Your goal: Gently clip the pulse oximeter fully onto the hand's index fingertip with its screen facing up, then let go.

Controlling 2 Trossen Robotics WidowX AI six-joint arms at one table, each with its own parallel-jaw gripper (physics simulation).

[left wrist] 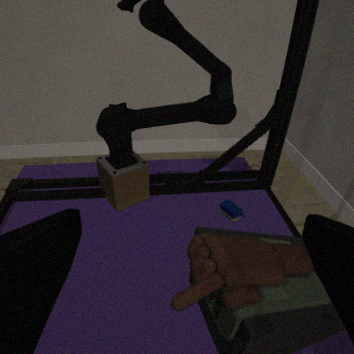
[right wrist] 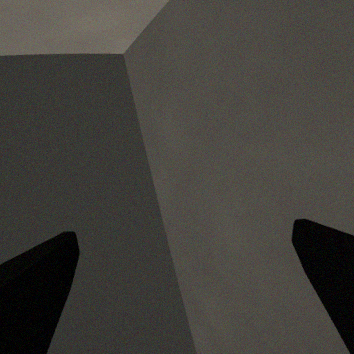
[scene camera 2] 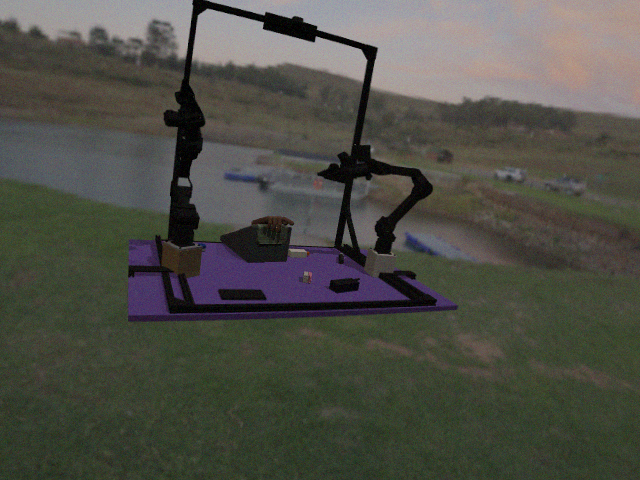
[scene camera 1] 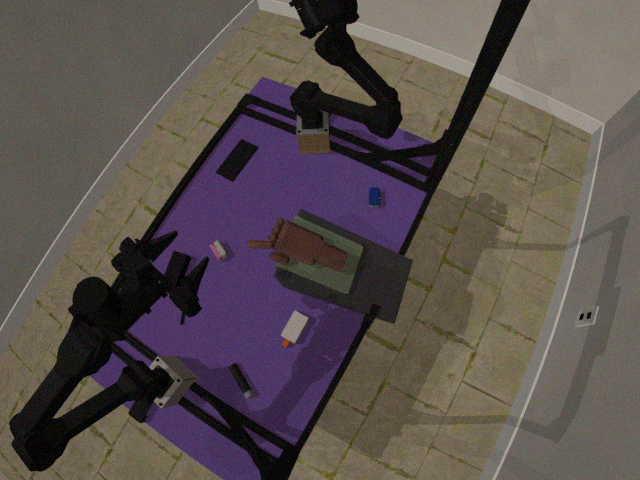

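Open, the left gripper (scene camera 1: 192, 244) holds nothing. The left gripper is visible in the left wrist view (left wrist: 194, 223) too. Scene camera 2 has the left gripper (scene camera 2: 320, 175) as well. The right gripper (scene camera 2: 187, 86) is also open, and the right gripper holds nothing. The right wrist view gives another sight of the right gripper (right wrist: 186, 236). An index finger (left wrist: 191, 294) is part of the scene, and so is a dark grey slab (scene camera 1: 381, 277). The dark grey slab appears in the left wrist view (left wrist: 318, 322) too. In scene camera 2 one also finds the dark grey slab (scene camera 2: 243, 242).
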